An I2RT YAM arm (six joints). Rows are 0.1 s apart.
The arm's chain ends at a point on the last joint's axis. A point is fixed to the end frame.
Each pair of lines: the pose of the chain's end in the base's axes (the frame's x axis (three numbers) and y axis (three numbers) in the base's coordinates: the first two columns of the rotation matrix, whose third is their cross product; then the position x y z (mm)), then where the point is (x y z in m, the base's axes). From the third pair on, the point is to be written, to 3 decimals.
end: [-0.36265 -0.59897 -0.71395 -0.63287 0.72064 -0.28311 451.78 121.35 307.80]
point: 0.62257 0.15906 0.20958
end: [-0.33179 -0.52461 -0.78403 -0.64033 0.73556 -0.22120 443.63 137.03 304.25]
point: 0.61604 0.18821 0.21541
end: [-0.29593 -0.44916 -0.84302 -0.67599 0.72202 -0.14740 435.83 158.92 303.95]
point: 0.606 0.229 0.224
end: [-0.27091 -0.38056 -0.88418 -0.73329 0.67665 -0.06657 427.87 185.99 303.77]
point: 0.591 0.277 0.231
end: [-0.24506 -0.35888 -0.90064 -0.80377 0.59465 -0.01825 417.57 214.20 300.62]
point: 0.568 0.327 0.231
